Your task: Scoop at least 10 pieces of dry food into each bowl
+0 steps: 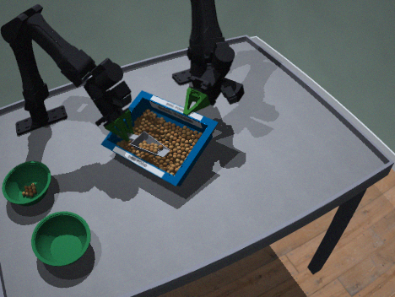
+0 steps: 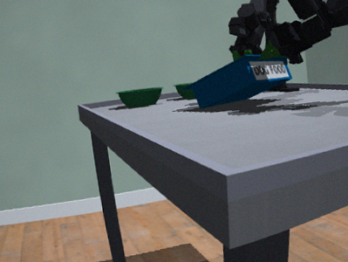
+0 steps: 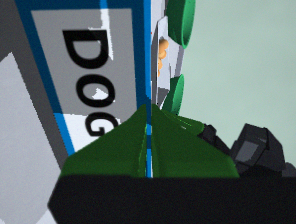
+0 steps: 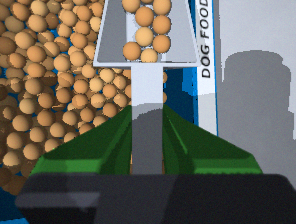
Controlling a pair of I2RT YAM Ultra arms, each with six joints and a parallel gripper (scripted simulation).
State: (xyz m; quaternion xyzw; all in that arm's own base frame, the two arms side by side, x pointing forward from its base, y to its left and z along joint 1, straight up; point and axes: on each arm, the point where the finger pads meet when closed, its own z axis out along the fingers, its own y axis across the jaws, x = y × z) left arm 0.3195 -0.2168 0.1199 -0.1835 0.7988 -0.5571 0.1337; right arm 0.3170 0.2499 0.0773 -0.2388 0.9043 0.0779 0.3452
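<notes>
Now: right hand 80 mm to the right of the box, 30 mm short of it and 10 mm above it. From my right hand the other things lie so: grey scoop: 40 mm ahead, 20 mm to the left.
</notes>
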